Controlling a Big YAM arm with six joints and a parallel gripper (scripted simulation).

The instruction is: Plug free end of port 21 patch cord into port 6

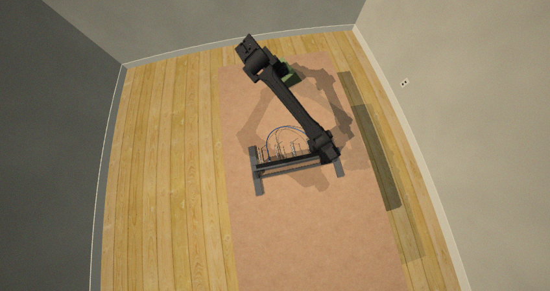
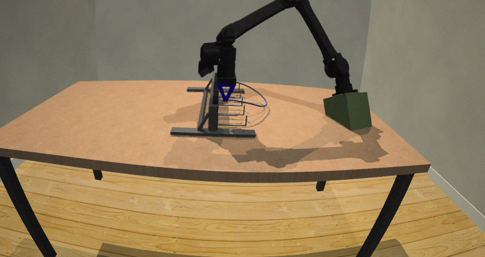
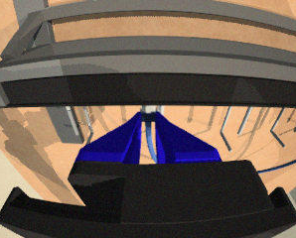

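My gripper is now 20 mm short of the plug.
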